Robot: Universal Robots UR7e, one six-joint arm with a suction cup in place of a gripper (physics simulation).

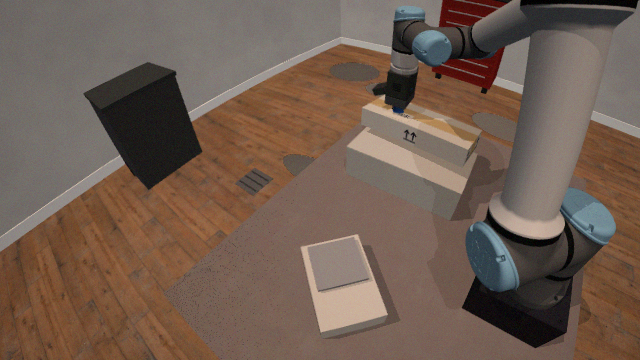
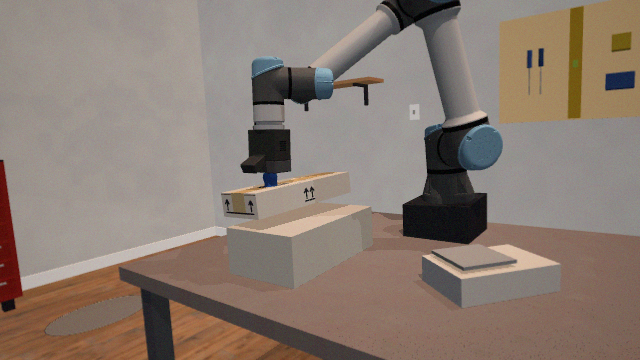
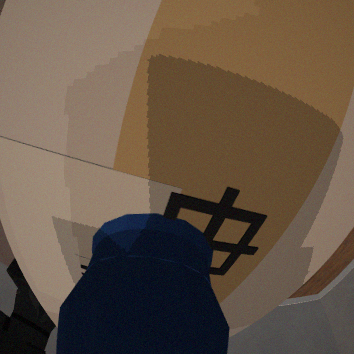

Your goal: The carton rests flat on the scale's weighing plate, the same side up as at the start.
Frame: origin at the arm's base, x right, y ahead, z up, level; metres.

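Where they show: end effector, tool point: [image 1: 397, 113] [image 3: 160, 231]; arm's base, origin of the base link: [image 2: 448, 198].
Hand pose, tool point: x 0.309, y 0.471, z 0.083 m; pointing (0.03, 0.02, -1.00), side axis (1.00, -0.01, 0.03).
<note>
Each offset is from my tool point to the top centre of the thing. Level surfaces: height alone.
The carton @(dx -0.005, dy -0.076, dz +0.024 m) [image 1: 440, 140] [image 2: 285, 202] [image 3: 110, 110] is a long, pale box with brown tape along its top and up-arrows on its sides pointing up. It hangs roughly level, a little above the pale block @(dx -0.042, dy -0.082, dz -0.077 m) [image 1: 400, 182] [image 2: 260, 256], with a narrow gap under it. My suction gripper [image 1: 398, 110] [image 2: 270, 184] [image 3: 150, 240] has its blue cup pressed on the carton's top, off-centre towards one end, and holds it. The scale @(dx -0.485, dy -0.087, dz -0.121 m) [image 1: 352, 312] [image 2: 510, 287] stands apart from the block, with nothing on its grey weighing plate @(dx -0.460, dy -0.061, dz -0.121 m) [image 1: 340, 265] [image 2: 472, 256]. The carton's underside is hidden.
The block and scale stand on the brownish table @(dz -0.191 m) [image 1: 260, 300] [image 2: 390, 300]. My arm's black base [image 1: 515, 320] [image 2: 440, 220] is on the same table. A dark cabinet [image 1: 150, 130] and a red tool chest [image 1: 465, 50] are beyond the table. A wooden shelf [image 2: 365, 81] is on the wall.
</note>
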